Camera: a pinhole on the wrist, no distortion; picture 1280 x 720 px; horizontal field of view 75.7 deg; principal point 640.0 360.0 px. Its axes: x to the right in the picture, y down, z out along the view. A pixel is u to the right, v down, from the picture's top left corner.
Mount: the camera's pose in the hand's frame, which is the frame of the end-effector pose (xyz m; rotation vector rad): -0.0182 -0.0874 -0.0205 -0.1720 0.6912 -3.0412
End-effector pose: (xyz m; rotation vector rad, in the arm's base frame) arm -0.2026 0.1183 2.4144 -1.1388 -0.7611 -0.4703
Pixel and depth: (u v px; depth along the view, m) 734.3 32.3 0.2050
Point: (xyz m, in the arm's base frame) -0.3449 0.2668 2.5089
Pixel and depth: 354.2 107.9 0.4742
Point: -0.3092 0.4891 2.7563
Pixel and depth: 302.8 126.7 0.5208
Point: -0.2957 0.5206 2.8144
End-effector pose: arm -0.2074 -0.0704 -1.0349 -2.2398 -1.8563 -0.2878
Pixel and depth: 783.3 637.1 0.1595
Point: -0.4135 -0.0307 -1.1320
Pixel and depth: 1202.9 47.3 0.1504
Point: -0.3277 -0.1054 -1.2032
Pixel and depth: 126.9 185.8 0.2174
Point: -0.3108 0.1382 -1.1613
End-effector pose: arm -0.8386 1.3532 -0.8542 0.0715 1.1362 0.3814
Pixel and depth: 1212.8 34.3 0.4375
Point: -0.4756 1.2050 -0.4478
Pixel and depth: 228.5 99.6 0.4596
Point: -0.3208 1.3643 -0.9346
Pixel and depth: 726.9 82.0 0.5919
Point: -0.2617 1.2777 -0.6267
